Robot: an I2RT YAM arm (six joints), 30 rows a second.
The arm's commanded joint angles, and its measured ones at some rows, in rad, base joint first. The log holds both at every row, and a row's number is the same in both.
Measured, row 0:
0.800, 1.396, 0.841, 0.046, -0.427, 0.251
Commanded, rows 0 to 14:
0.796, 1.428, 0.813, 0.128, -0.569, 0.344
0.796, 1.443, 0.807, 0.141, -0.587, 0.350
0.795, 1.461, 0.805, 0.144, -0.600, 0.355
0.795, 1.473, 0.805, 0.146, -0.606, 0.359
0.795, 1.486, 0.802, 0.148, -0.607, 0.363
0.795, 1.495, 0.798, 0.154, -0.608, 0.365
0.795, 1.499, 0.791, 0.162, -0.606, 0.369
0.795, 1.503, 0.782, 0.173, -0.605, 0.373
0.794, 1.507, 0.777, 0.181, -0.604, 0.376
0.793, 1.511, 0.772, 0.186, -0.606, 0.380
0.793, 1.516, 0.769, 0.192, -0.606, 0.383
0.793, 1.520, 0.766, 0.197, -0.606, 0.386
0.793, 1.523, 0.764, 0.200, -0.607, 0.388
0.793, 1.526, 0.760, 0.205, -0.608, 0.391
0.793, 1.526, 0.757, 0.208, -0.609, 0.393
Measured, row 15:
0.797, 1.512, 0.771, 0.177, -0.584, 0.363
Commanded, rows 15 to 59:
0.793, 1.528, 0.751, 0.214, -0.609, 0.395
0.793, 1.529, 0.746, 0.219, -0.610, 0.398
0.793, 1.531, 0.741, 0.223, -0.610, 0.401
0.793, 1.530, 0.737, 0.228, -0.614, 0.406
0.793, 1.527, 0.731, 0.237, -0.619, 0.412
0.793, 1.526, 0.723, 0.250, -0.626, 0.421
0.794, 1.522, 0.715, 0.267, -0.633, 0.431
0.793, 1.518, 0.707, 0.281, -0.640, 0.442
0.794, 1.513, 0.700, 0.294, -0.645, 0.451
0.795, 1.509, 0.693, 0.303, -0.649, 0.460
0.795, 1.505, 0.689, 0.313, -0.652, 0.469
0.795, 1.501, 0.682, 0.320, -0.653, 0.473
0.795, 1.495, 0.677, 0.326, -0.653, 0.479
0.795, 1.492, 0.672, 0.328, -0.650, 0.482
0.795, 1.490, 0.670, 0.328, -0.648, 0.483
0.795, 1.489, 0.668, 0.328, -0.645, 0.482
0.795, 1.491, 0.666, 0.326, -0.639, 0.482
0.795, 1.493, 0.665, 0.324, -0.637, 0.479
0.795, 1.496, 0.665, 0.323, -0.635, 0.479
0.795, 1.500, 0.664, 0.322, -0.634, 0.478
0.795, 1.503, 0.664, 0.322, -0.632, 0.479
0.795, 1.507, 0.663, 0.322, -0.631, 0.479
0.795, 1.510, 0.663, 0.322, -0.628, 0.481
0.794, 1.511, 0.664, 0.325, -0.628, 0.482
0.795, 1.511, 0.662, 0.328, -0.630, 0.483
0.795, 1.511, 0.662, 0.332, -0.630, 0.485
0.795, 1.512, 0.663, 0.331, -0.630, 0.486
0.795, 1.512, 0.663, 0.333, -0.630, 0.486
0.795, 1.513, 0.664, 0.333, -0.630, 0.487
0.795, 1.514, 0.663, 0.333, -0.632, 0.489
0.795, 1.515, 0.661, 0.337, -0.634, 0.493
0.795, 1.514, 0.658, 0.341, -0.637, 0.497
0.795, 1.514, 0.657, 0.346, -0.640, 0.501
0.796, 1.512, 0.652, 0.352, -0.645, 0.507
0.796, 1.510, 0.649, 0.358, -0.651, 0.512
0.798, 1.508, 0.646, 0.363, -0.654, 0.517
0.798, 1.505, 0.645, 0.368, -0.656, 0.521
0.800, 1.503, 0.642, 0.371, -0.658, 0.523
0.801, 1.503, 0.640, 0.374, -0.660, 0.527
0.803, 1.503, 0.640, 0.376, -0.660, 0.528
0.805, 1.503, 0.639, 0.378, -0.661, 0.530
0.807, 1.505, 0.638, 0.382, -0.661, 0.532
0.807, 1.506, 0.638, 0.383, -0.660, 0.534
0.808, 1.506, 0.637, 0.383, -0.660, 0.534
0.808, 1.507, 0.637, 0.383, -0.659, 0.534
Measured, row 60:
0.793, 1.507, 0.654, 0.391, -0.625, 0.502
